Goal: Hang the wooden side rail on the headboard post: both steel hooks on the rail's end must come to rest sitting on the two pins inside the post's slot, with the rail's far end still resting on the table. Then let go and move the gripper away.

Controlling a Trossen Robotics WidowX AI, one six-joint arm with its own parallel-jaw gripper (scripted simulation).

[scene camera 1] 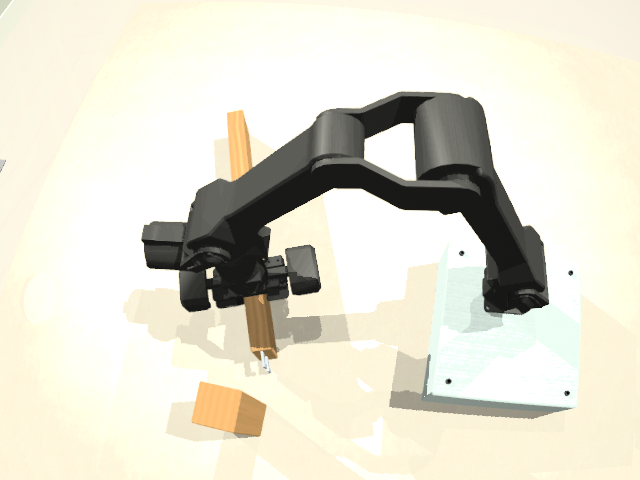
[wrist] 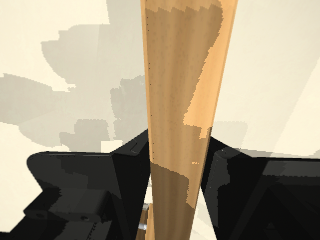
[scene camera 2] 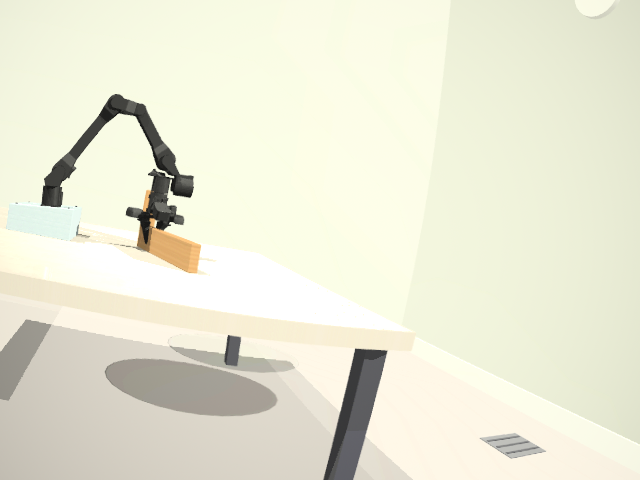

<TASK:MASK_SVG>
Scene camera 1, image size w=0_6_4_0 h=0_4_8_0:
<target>my gripper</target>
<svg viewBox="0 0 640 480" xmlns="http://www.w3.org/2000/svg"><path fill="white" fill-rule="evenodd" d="M315 248L310 244L285 248L287 266L285 266L282 255L271 256L264 260L261 259L255 273L241 280L226 279L218 273L216 268L213 270L213 278L209 279L206 278L206 270L199 273L179 271L181 305L189 313L210 309L209 289L211 289L212 299L215 301L218 309L245 305L244 297L267 294L268 301L284 299L289 296L287 277L289 277L291 294L293 296L318 293L322 287Z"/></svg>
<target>rail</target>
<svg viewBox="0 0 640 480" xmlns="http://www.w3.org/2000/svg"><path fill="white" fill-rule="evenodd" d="M244 297L251 352L259 360L262 360L262 367L268 373L271 373L269 360L276 359L278 356L270 301L267 300L267 294ZM243 109L227 113L232 181L250 170L253 164L249 129Z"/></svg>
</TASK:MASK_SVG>
